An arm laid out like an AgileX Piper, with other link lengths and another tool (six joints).
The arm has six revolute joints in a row. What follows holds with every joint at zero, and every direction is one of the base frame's. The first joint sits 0.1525 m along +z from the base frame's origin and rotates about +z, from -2.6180 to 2.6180 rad. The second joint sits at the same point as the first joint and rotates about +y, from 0.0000 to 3.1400 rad. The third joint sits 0.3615 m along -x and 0.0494 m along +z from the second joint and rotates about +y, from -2.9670 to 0.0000 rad. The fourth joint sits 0.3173 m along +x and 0.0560 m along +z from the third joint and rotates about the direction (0.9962, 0, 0.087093), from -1.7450 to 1.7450 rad. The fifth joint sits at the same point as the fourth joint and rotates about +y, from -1.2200 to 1.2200 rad. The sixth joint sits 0.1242 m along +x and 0.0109 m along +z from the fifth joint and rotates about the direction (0.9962, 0, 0.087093), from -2.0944 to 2.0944 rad. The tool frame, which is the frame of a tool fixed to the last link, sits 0.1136 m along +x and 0.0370 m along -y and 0.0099 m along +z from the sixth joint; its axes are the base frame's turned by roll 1.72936, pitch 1.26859 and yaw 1.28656 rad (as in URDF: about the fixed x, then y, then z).
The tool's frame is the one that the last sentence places.
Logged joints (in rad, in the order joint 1, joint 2, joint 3, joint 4, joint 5, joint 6), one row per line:
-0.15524 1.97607 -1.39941 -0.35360 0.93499 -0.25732
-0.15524 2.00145 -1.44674 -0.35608 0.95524 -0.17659
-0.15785 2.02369 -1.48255 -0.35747 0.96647 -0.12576
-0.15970 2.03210 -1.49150 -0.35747 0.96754 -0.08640
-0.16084 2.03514 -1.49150 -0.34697 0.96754 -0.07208
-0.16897 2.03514 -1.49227 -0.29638 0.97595 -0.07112
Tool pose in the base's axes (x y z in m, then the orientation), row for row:
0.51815 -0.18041 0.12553 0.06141 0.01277 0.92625 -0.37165
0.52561 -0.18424 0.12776 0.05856 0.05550 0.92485 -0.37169
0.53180 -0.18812 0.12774 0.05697 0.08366 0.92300 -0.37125
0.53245 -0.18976 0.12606 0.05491 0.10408 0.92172 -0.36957
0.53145 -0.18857 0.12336 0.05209 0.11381 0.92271 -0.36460
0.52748 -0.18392 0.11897 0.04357 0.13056 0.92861 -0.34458
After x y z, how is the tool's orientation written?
As a quaternion, w x y z.
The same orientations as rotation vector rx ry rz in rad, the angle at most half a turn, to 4 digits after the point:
0.0386 2.8014 -1.1240
0.1681 2.8019 -1.1261
0.2537 2.7990 -1.1258
0.3160 2.7986 -1.1221
0.3462 2.8064 -1.1089
0.3992 2.8391 -1.0535

